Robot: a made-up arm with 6 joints.
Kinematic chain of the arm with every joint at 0, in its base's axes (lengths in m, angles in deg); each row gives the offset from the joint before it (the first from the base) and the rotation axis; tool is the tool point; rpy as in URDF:
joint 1: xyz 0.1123 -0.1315 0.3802 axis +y
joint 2: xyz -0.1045 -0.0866 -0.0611 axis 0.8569 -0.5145 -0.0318
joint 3: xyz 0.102 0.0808 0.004 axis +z
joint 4: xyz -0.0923 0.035 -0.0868 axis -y
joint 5: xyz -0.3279 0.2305 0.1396 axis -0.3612 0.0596 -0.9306
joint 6: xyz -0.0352 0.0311 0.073 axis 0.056 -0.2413 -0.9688
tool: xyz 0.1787 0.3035 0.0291 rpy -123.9 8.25 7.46
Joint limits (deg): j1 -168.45..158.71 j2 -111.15..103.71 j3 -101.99..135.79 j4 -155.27..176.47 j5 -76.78..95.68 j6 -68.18..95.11
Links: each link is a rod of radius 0.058 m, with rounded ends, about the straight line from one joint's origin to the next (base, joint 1, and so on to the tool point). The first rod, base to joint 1, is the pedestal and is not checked.
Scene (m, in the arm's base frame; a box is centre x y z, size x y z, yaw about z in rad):
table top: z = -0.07
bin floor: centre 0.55 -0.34 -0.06 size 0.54 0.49 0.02 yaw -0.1
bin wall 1: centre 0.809 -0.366 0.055 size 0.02 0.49 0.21 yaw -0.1
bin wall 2: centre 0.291 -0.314 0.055 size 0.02 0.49 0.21 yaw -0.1
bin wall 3: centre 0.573 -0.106 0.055 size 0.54 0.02 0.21 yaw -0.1
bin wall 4: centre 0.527 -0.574 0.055 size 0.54 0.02 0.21 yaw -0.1
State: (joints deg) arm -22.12 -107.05 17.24 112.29 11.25 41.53
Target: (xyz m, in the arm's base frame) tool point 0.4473 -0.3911 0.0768
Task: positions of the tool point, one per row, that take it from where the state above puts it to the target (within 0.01 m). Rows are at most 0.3 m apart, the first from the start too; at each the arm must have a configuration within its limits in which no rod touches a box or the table.
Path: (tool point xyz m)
1: -0.3991 -0.1370 0.3209
2: -0.2705 -0.1258 0.5213
3: -0.0846 -0.1481 0.6368
4: 0.1155 -0.1930 0.6578
5: 0.2932 -0.2496 0.5913
6: 0.4195 -0.3073 0.4548
7: 0.4743 -0.3571 0.2731
8: 0.4473 -0.3911 0.0768

